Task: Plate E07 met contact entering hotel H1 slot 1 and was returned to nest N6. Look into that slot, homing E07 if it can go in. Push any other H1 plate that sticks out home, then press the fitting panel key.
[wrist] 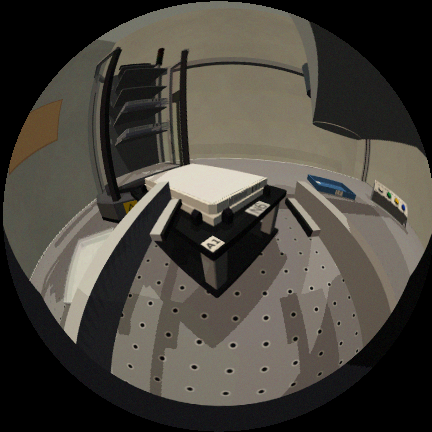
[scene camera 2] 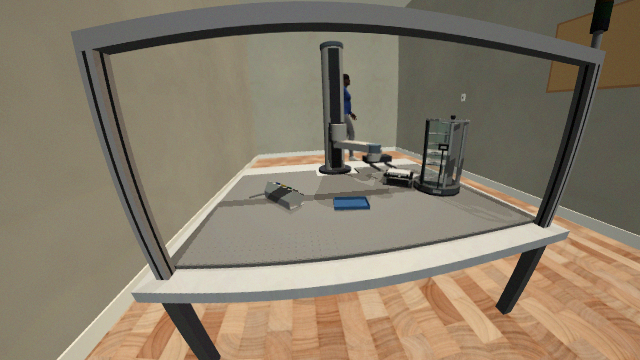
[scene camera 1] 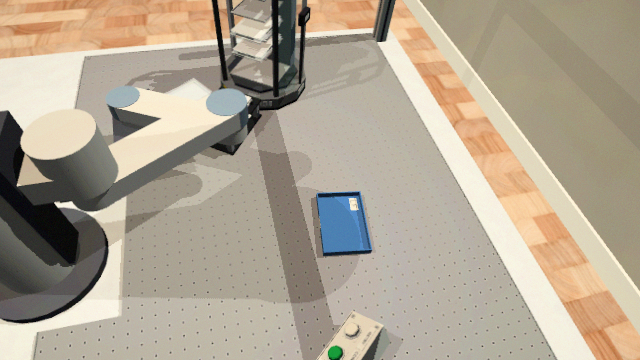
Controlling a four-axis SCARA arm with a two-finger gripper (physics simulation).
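Seen in the pictures: gripper, between the fingertips: (wrist: 234,190) (scene camera 2: 389,169); arm's base, origin of its link: (scene camera 2: 334,170) (scene camera 1: 45,262).
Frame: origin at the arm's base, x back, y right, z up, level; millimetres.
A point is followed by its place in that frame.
A white lidded plate (wrist: 215,186) @(x -377, y -285, z 87 mm) (scene camera 2: 399,172) @(x -431, y -303, z 84 mm) lies flat on the black nest stand marked N6 (wrist: 187,231) @(x -333, y -298, z 73 mm); a code on its side is too small to read. My gripper (wrist: 234,190) @(x -367, y -269, z 88 mm) (scene camera 2: 385,166) @(x -367, y -269, z 88 mm) is open and empty; its fingertips stand apart on either side of the nest's near part, with the plate beyond them. Hotel H1 (scene camera 1: 275,55) @(x -553, y -366, z 188 mm) (scene camera 2: 425,150) @(x -559, y -368, z 233 mm) (wrist: 109,125) @(x -513, y -548, z 208 mm) stands behind the nest, with several shelves and clear plates; whether any sticks out is unclear. The key panel (scene camera 1: 361,344) @(x -574, y 318, z 90 mm) (scene camera 2: 295,201) @(x -615, y 291, z 44 mm) (wrist: 382,196) @(x -544, y 284, z 59 mm) shows white, green, yellow and blue keys in the wrist view.
A blue tray (scene camera 1: 342,227) @(x -628, y 51, z 15 mm) (scene camera 2: 351,203) @(x -625, y 37, z 15 mm) (wrist: 330,186) @(x -648, y 50, z 14 mm) lies between the hotel and the panel. A pale flat piece (scene camera 1: 191,89) @(x -326, y -469, z 25 mm) (wrist: 86,265) @(x -301, y -440, z 26 mm) lies left of the hotel. The arm hides most of the nest in scene camera 1. A frame post (scene camera 2: 567,150) @(x -990, y -660, z 304 mm) stands at the table edge.
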